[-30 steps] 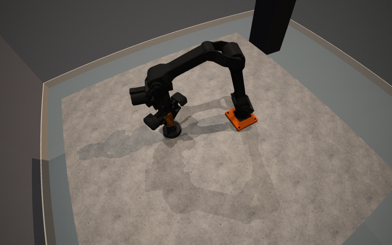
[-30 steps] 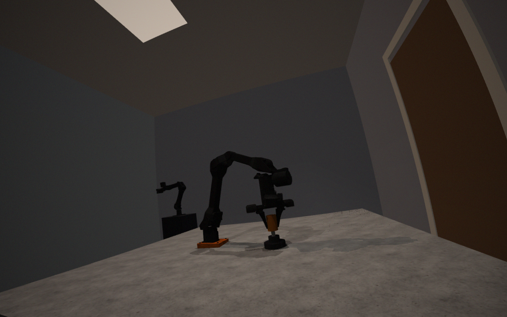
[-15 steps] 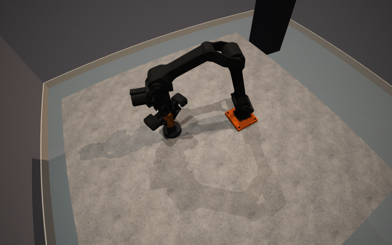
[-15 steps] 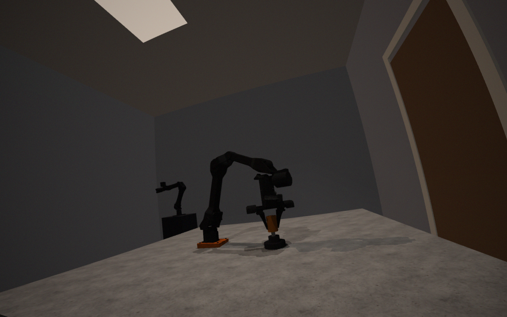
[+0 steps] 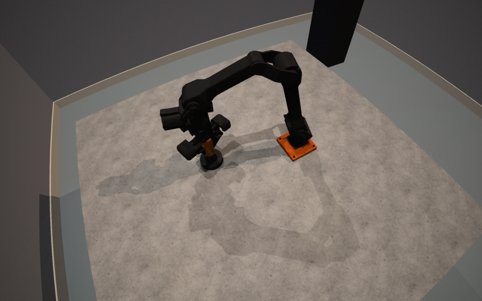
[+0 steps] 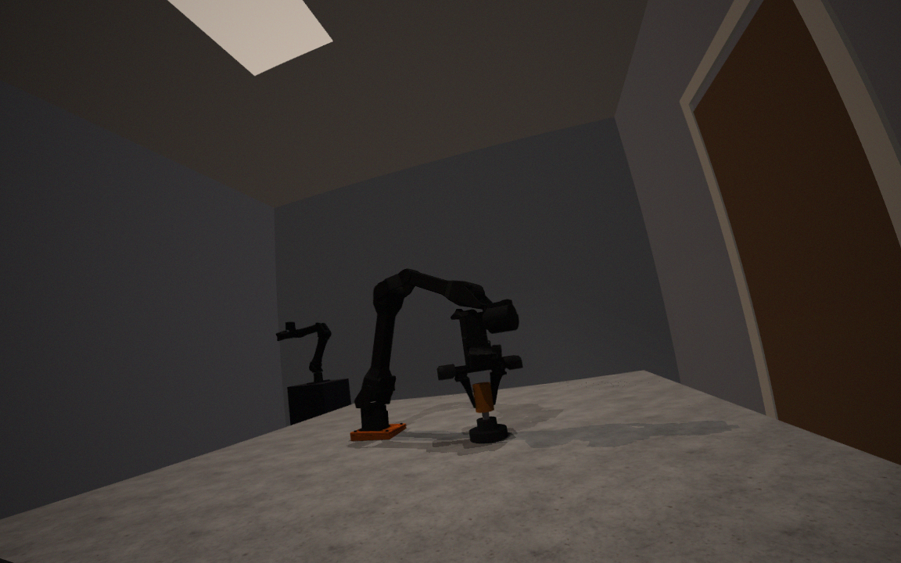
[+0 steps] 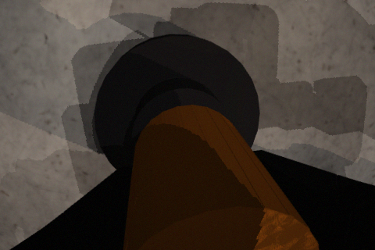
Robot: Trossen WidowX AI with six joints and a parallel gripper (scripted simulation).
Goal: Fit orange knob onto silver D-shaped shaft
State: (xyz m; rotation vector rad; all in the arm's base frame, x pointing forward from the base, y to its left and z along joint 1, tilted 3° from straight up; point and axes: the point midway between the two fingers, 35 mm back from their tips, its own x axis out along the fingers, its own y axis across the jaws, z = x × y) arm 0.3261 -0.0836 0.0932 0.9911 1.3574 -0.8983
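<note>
Right now my gripper tip is 3 cm below the orange knob. From my gripper tip the other things lie so: round black pedestal: 4 cm below.
</note>
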